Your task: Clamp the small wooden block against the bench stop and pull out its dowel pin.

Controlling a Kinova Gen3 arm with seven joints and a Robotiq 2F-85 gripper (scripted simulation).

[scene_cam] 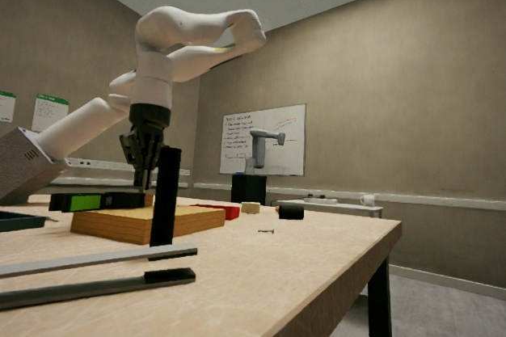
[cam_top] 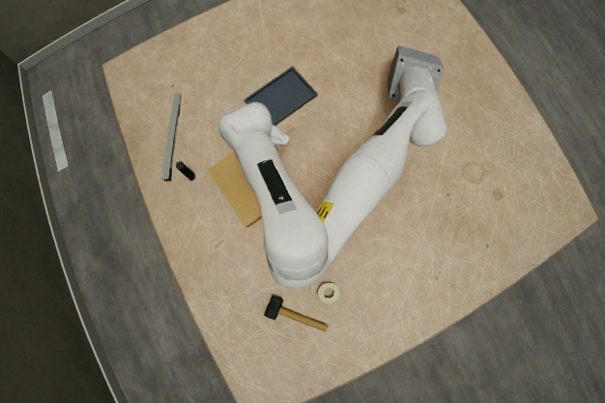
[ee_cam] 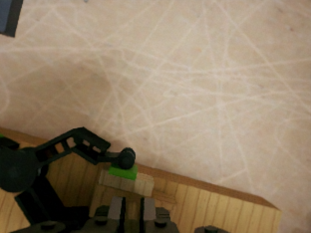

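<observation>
The dowel pin lies 2 cm below my hand. From my hand the other things lie so: wooden bench board 6 cm below, 5 cm ahead, 2 cm to the left; small wooden block 4 cm below; red block 19 cm to the left, 8 cm below, 5 cm behind.
</observation>
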